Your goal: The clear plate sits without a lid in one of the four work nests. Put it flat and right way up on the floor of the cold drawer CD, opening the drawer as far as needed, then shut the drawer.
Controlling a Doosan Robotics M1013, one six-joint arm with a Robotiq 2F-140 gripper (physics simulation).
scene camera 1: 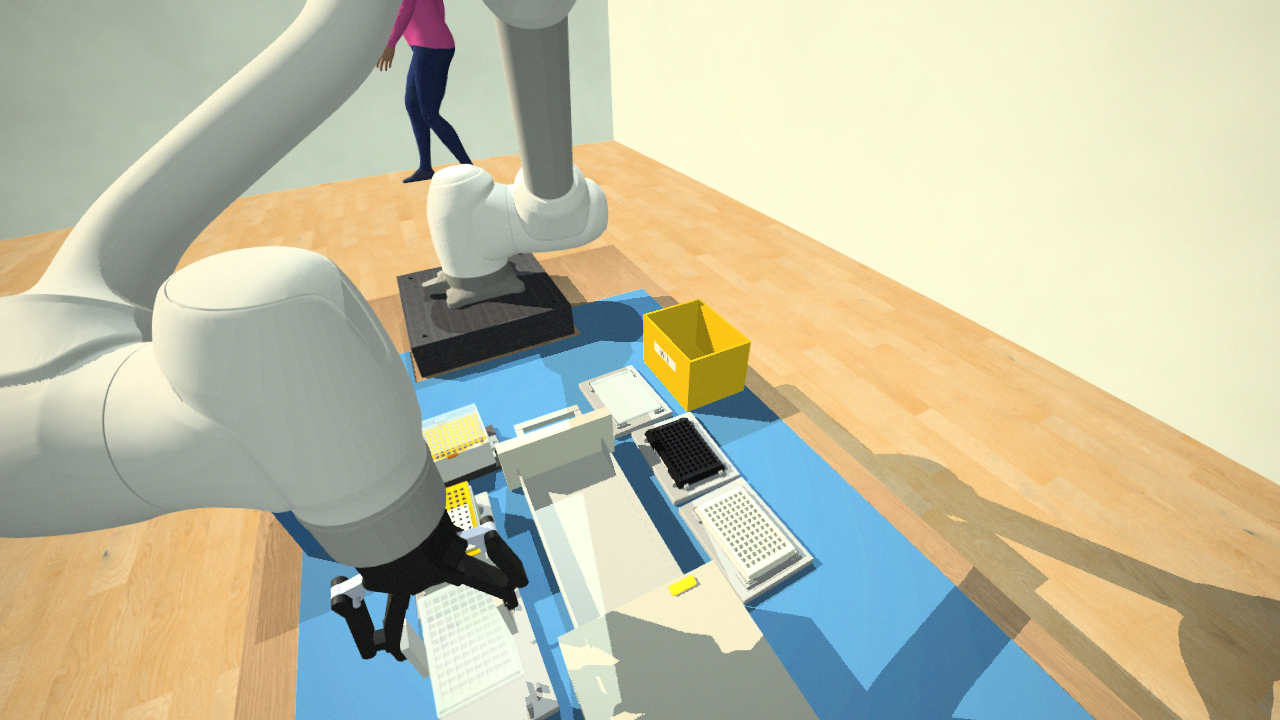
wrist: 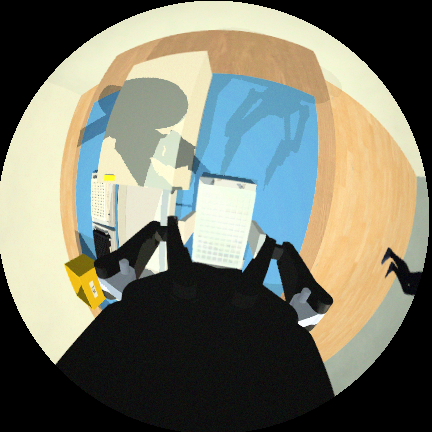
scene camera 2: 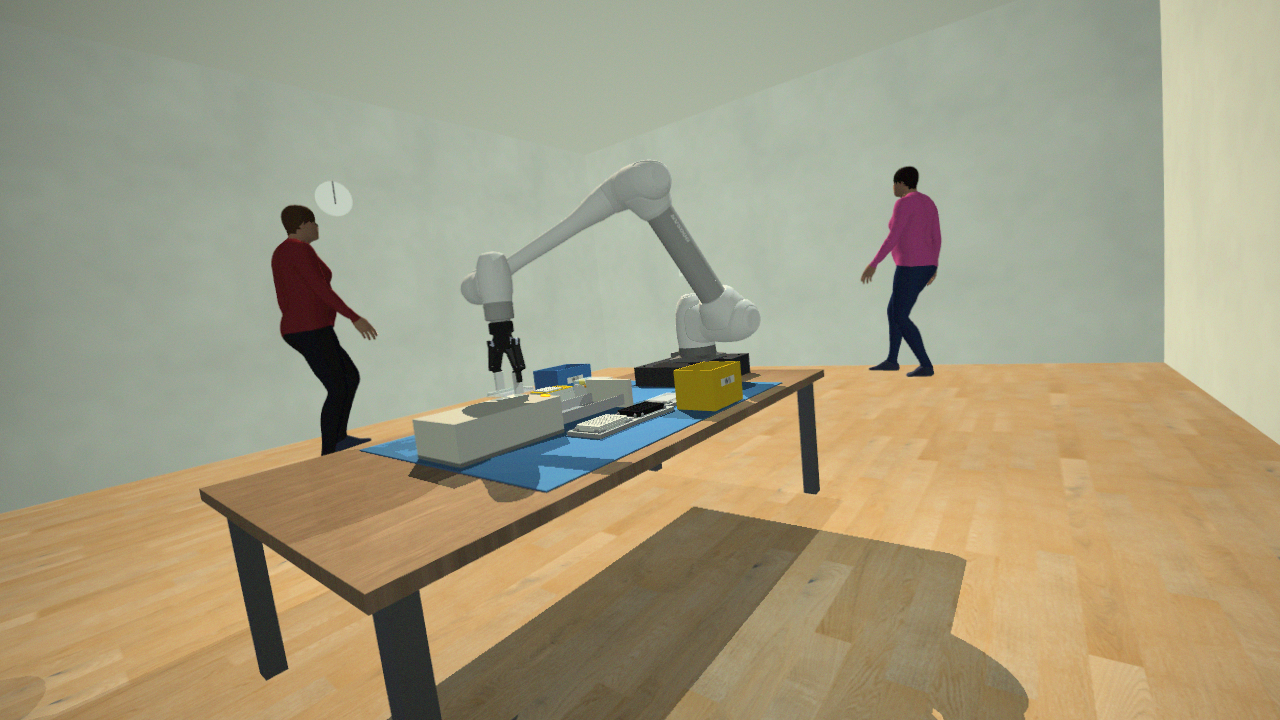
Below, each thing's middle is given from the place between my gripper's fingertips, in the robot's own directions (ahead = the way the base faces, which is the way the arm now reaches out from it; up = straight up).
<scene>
Now: hand 180 mm past the yellow-and-white tip rack (scene camera 1: 461,505) and 50 mm above it. Also, from my hand: white plate (scene camera 1: 754,545) (10 mm behind, 380 mm to the left, 70 mm below); black plate (scene camera 1: 686,456) (180 mm behind, 380 mm to the left, 70 mm below).
</scene>
